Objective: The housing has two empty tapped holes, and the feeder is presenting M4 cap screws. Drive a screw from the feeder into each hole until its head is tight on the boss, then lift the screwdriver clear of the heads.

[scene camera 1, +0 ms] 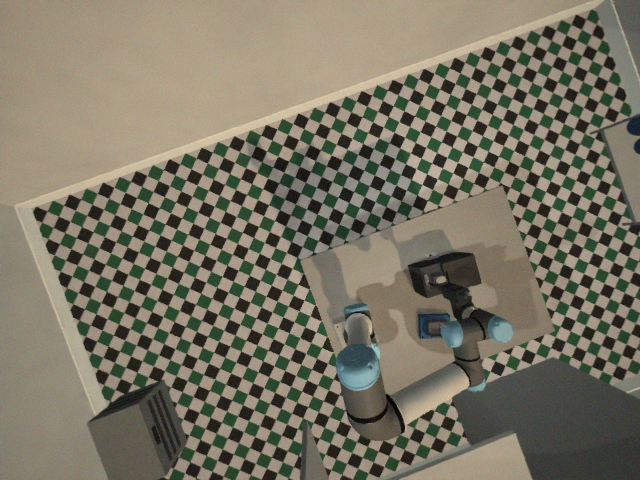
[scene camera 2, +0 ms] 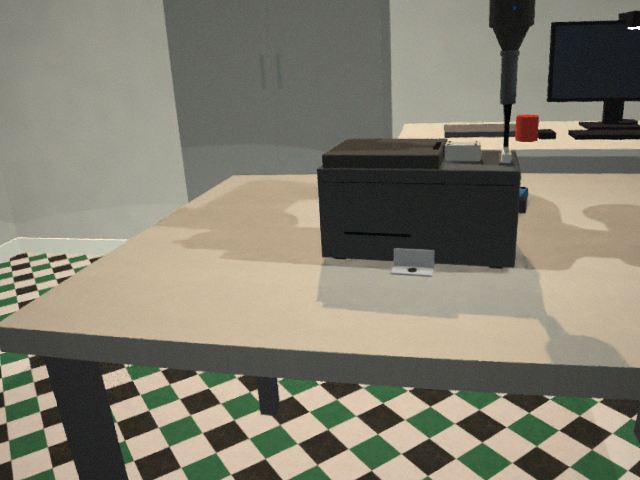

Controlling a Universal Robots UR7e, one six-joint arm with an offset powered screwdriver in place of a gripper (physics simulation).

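Observation:
The feeder (scene camera 1: 461, 271) (scene camera 2: 418, 211) is a black box on the table, with a small white block (scene camera 2: 462, 150) and a small white outlet (scene camera 2: 506, 156) on top. My screwdriver (scene camera 2: 506, 146) points straight down, its thin black bit ending at the outlet. A screw on the bit is too small to make out. In scene camera 1 the tool reaches over the feeder's left part. The housing (scene camera 1: 435, 327) appears as a small greyish part in a blue surround (scene camera 1: 423, 333), partly beside the arm's blue joint cap. Behind the feeder, a blue corner (scene camera 2: 523, 193) shows. The tapped holes cannot be made out.
A small metal bracket (scene camera 1: 430, 255) (scene camera 2: 413, 262) stands at the feeder's side on the table (scene camera 1: 356, 268) (scene camera 2: 206, 310). The arm's pale link (scene camera 1: 431, 392) crosses the table's edge. A red mug (scene camera 2: 527, 128) and a monitor (scene camera 2: 589, 62) stand on another desk behind.

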